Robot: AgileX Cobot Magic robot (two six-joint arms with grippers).
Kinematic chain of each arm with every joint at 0, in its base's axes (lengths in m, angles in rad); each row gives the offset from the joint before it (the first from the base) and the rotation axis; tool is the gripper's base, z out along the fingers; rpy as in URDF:
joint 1: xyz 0 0 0.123 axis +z
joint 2: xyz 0 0 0 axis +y
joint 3: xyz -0.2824 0 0.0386 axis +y
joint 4: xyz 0.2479 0 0.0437 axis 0.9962 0 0.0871
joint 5: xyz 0 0 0 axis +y
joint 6: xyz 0.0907 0 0.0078 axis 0.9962 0 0.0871
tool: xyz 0 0 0 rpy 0 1.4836 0
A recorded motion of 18 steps. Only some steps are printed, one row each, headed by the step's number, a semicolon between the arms.
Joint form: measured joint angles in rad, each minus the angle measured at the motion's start. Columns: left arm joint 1, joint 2, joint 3, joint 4, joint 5, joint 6; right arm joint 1, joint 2, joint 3, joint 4, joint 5, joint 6.
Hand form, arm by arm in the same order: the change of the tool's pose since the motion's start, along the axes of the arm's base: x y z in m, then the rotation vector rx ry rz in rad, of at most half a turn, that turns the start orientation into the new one. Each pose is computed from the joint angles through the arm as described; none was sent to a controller.
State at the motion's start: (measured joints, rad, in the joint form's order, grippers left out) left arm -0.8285 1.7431 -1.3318 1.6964 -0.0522 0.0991; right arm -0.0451 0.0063 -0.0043 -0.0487 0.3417 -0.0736
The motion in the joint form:
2: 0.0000 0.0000 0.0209 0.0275 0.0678 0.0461; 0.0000 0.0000 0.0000 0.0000 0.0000 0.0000
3: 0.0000 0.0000 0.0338 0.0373 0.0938 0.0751; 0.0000 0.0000 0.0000 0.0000 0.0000 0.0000
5: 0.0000 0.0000 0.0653 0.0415 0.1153 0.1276; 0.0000 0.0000 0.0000 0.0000 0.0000 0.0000
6: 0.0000 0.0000 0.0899 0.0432 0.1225 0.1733; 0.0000 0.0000 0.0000 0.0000 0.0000 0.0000
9: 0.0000 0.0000 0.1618 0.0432 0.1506 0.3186; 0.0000 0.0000 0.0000 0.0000 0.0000 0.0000
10: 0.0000 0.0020 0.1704 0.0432 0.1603 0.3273; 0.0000 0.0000 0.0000 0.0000 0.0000 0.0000
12: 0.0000 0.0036 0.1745 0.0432 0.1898 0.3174; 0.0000 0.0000 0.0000 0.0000 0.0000 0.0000
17: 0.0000 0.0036 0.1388 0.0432 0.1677 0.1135; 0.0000 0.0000 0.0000 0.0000 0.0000 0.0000
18: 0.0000 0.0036 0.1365 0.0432 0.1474 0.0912; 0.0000 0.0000 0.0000 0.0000 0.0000 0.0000
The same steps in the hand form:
2: 0.0035 0.0053 -0.0062 0.0697 -0.0603 0.0391; 0.0000 0.0000 0.0000 0.0000 0.0000 0.0000
3: 0.0044 0.0077 -0.0100 0.1072 -0.0875 0.0498; 0.0000 0.0000 0.0000 0.0000 0.0000 0.0000
5: 0.0036 0.0114 -0.0199 0.1701 -0.1131 0.0478; 0.0000 0.0000 0.0000 0.0000 0.0000 0.0000
6: 0.0022 0.0139 -0.0278 0.2199 -0.1317 0.0349; 0.0000 0.0000 0.0000 0.0000 0.0000 0.0000
9: -0.0021 0.0223 -0.0501 0.3717 -0.1906 -0.0057; 0.0000 0.0000 0.0000 0.0000 0.0000 0.0000
10: -0.0021 0.0236 -0.0534 0.3876 -0.1921 -0.0023; 0.0000 0.0000 0.0000 0.0000 0.0000 0.0000
12: -0.0005 0.0257 -0.0548 0.3937 -0.1904 0.0278; 0.0000 0.0000 0.0000 0.0000 0.0000 0.0000
17: 0.0014 0.0207 -0.0440 0.2301 -0.0722 0.0932; 0.0000 0.0000 0.0000 0.0000 0.0000 0.0000
18: 0.0003 0.0193 -0.0437 0.2103 -0.0517 0.0833; 0.0000 0.0000 0.0000 0.0000 0.0000 0.0000

